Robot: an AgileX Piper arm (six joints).
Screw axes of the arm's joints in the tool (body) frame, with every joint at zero. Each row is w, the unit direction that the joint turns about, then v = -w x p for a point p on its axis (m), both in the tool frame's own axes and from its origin. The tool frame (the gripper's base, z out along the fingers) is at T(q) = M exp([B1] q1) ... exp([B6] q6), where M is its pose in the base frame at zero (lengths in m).
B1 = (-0.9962, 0, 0.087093, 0, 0.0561, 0)
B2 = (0, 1, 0, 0.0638, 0, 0.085)
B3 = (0, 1, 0, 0.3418, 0, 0.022)
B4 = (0, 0, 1, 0, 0, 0)
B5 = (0, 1, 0, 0.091, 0, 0)
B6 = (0, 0, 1, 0, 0, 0)
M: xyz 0.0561 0 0.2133 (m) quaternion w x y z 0.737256 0 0.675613 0
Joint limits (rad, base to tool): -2.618..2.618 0..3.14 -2.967..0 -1.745..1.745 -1.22..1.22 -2.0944..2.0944
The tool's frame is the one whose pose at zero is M.
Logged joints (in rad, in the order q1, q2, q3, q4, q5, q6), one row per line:
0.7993 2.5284 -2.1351 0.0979 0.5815 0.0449
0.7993 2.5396 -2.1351 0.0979 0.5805 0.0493
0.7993 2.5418 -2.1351 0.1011 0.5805 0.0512
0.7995 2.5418 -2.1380 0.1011 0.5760 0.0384
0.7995 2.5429 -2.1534 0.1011 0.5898 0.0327
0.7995 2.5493 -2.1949 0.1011 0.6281 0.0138
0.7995 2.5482 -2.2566 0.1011 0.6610 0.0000
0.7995 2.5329 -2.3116 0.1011 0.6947 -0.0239
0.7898 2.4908 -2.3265 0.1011 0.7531 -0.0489
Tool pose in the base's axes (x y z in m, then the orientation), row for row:
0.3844 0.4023 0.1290 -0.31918 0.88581 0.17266 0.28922
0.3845 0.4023 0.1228 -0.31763 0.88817 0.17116 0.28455
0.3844 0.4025 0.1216 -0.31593 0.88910 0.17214 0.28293
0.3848 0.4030 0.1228 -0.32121 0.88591 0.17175 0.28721
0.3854 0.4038 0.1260 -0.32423 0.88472 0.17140 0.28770
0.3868 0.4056 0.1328 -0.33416 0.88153 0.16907 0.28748
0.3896 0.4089 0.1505 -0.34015 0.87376 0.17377 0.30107
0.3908 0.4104 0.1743 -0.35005 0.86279 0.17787 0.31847
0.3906 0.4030 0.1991 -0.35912 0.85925 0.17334 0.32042
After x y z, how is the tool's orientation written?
As a quaternion, x y z w.
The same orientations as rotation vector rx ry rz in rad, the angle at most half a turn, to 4 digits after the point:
-0.8518 2.3641 0.4608
-0.8497 2.3759 0.4579
-0.8458 2.3804 0.4609
-0.8581 2.3667 0.4588
-0.8660 2.3630 0.4578
-0.8926 2.3547 0.4516
-0.9024 2.3181 0.4610
-0.9207 2.2694 0.4679
-0.9437 2.2579 0.4555

